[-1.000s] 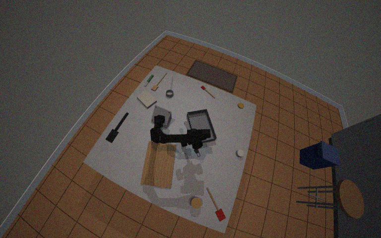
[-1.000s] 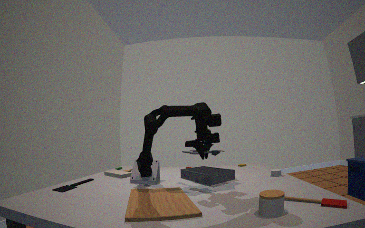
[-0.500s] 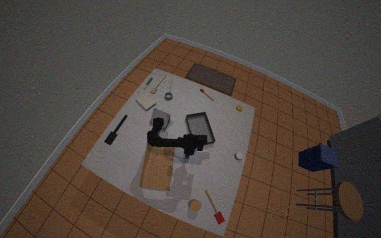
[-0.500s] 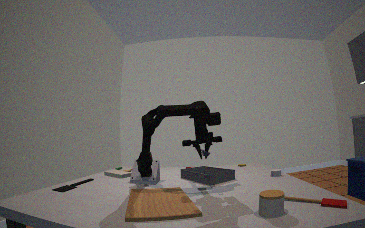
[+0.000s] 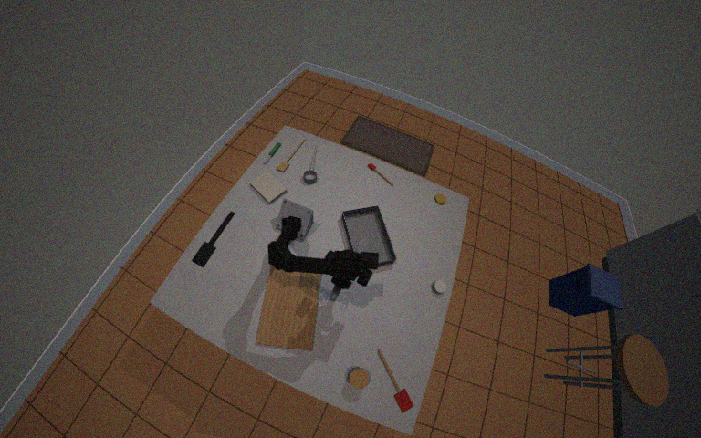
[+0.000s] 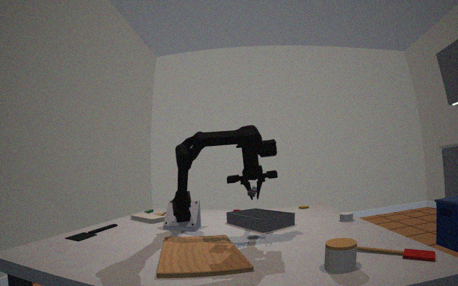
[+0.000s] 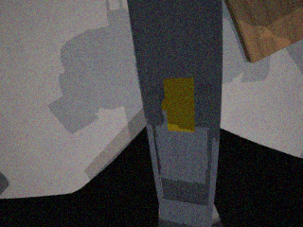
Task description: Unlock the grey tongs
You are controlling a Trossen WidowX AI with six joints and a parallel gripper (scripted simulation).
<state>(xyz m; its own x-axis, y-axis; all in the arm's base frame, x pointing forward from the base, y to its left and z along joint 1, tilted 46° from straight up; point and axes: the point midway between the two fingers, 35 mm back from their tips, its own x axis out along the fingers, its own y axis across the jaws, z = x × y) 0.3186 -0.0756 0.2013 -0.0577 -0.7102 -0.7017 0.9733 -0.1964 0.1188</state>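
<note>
My gripper tip is now 10 mm past the yellow lock, 30 mm to the left of it and 40 mm below it. From my gripper tip the other things lie so: roasting tin 50 mm ahead, 250 mm to the left, 130 mm below; white cylinder 460 mm ahead, 100 mm to the left, 140 mm below; wooden board 200 mm behind, 170 mm to the right, 150 mm below.
</note>
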